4 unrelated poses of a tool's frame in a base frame.
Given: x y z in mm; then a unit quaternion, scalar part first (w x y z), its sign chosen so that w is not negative.
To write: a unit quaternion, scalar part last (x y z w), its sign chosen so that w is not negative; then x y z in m. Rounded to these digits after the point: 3 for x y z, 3 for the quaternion.
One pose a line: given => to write
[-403, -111, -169, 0.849, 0.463, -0.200, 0.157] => [0.463, -0.200, 0.157, 0.849, -0.403, -0.111, -0.169]
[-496, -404, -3, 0.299, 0.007, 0.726, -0.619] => [0.007, 0.726, -0.619, 0.299, -0.496, -0.404, -0.003]
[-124, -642, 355, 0.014, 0.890, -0.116, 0.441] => [0.890, -0.116, 0.441, 0.014, -0.124, -0.642, 0.355]
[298, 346, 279, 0.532, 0.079, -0.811, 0.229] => [0.079, -0.811, 0.229, 0.532, 0.298, 0.346, 0.279]
